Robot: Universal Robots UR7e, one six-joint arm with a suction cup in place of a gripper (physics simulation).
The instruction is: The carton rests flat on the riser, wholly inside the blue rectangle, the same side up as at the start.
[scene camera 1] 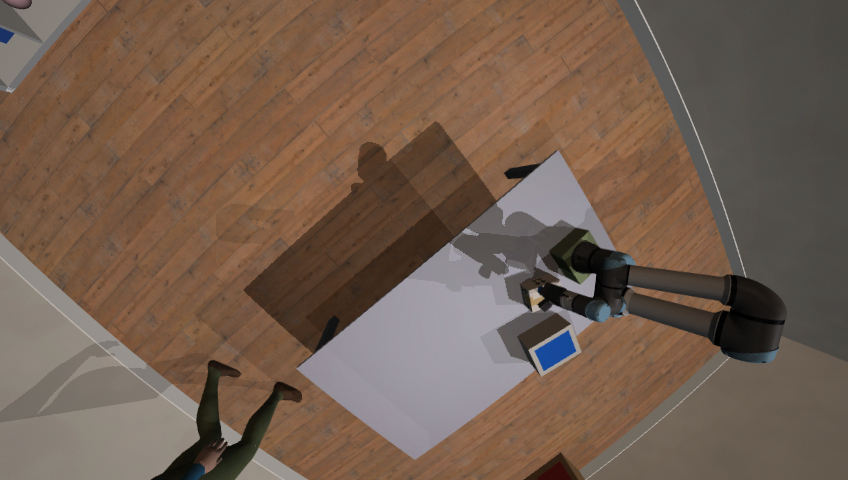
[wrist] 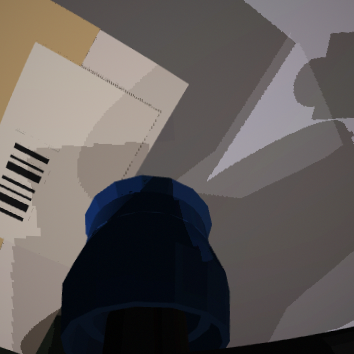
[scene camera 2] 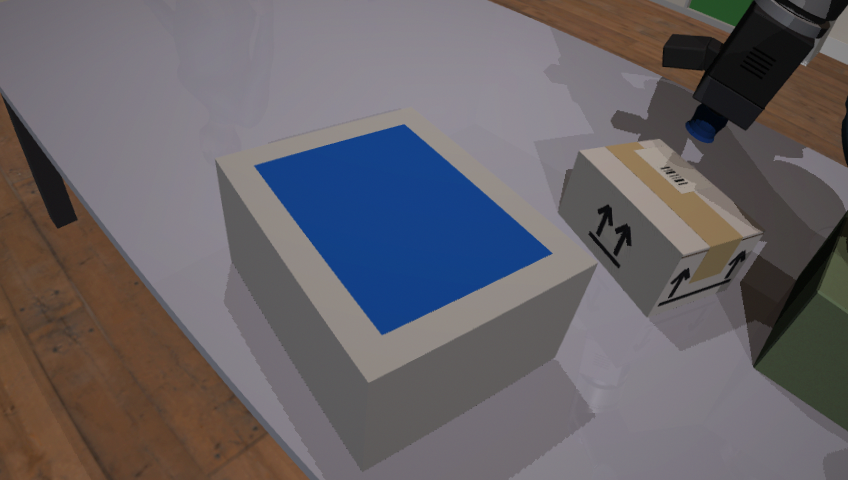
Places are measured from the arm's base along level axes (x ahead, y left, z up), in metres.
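Pixels of known places: hand, its tool point: point(scene camera 1: 540, 289) point(wrist: 148, 229) point(scene camera 2: 699, 131); arm's base, origin of its link: point(scene camera 1: 584, 257).
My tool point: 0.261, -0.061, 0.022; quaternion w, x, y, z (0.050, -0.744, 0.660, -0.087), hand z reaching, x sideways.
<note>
For each thing: its top centre in the pictures, then the offset to it from my tool point, as dx, dy, dz. Level surfaces: height alone.
- carton, centre of its top: point(scene camera 2: 670, 188) point(scene camera 1: 546, 296) -0.006, +0.078, -0.036
- riser, centre of its top: point(scene camera 2: 395, 206) point(scene camera 1: 556, 351) +0.144, +0.341, -0.003
- blue rectangle, centre of its top: point(scene camera 2: 395, 206) point(scene camera 1: 556, 351) +0.144, +0.341, -0.003
- table, height of its surface: dz -0.124
The carton point(scene camera 1: 531, 299) point(scene camera 2: 654, 190) point(wrist: 75, 110) stands flat on the table with its tape and barcode label on top and its printed arrows pointing up. It is beside the riser point(scene camera 1: 538, 334) point(scene camera 2: 464, 356), apart from it. The blue rectangle point(scene camera 1: 556, 349) point(scene camera 2: 404, 226) on the riser's top is bare. My suction cup point(scene camera 1: 540, 290) point(scene camera 2: 703, 127) point(wrist: 147, 200) is tilted and holds nothing. In the second scene view it hangs above the carton's far edge with a gap below it. In the wrist view the cup hides part of the carton's edge.
A green box point(scene camera 1: 574, 255) point(scene camera 2: 815, 344) stands on the table point(scene camera 1: 416, 356) point(scene camera 2: 119, 59) on the carton's other side from the riser, close to the arm. A person point(scene camera 1: 208, 440) is off the table's far left end. A red-topped box point(scene camera 1: 553, 471) is on the floor.
</note>
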